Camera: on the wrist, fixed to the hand. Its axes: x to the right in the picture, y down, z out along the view.
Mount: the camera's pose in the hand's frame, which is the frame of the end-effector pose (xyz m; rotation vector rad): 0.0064 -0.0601 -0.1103 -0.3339 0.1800 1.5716
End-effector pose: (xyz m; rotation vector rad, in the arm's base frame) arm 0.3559 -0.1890 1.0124 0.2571 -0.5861 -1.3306
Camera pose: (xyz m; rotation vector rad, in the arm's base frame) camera 0.3658 -0.2260 0.8926 -0.3397 -0.2354 0.1423
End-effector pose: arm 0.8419 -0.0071 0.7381 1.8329 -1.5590 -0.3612
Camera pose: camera 0.9563 0.0247 0.7795 0.0606 -2.0950 0.2786
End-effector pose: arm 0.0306 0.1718 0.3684 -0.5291 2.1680 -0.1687
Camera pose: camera -0.0412 0.1075 0.4492 1.1070 2.1723 1.0173
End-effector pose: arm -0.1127 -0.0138 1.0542 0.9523 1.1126 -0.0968
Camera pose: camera -0.2190 0.0276 1.0013 1.2913 0.2621 1.4150
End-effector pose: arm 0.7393 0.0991 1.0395 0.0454 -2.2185 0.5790
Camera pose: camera 0.8275 0.0928 1.1289 -1.9253 -1.7447 0.8908
